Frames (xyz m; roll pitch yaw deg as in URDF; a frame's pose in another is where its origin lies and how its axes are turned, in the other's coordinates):
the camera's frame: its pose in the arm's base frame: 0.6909 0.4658 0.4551 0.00 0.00 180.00
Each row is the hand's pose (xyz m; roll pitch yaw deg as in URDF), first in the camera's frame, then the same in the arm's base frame.
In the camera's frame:
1: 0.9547 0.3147 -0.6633 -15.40 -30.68 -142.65
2: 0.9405 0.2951 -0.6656 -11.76 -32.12 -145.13
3: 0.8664 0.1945 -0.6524 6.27 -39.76 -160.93
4: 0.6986 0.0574 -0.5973 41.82 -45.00 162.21
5: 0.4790 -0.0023 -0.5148 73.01 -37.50 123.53
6: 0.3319 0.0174 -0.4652 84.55 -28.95 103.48
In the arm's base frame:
1: -0.2638 0.1511 -0.2082 -15.40 -30.68 37.35
2: -0.2496 0.1707 -0.2105 -11.76 -32.12 34.87
3: -0.1755 0.2713 -0.1973 6.27 -39.76 19.07
4: -0.0077 0.4084 -0.1422 41.82 -45.00 -17.79
5: 0.2119 0.4681 -0.0597 73.01 -37.50 -56.47
6: 0.3590 0.4484 -0.0101 84.55 -28.95 -76.52

